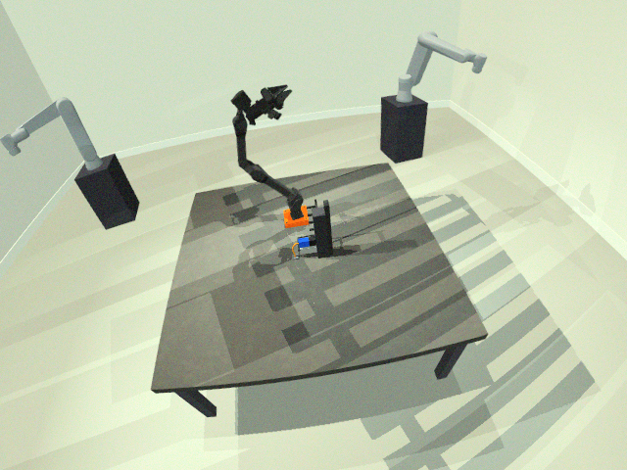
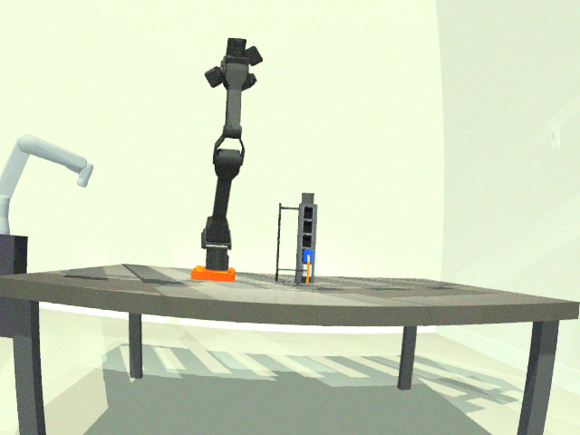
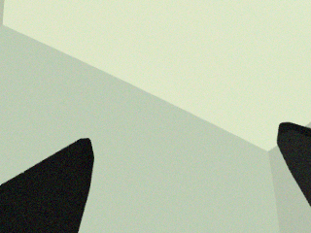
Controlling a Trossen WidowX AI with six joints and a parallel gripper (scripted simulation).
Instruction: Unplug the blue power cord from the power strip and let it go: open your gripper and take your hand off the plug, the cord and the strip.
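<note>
The plug is 60 cm below my gripper tip, 26 cm ahead of it and 7 cm to the right of it.
</note>
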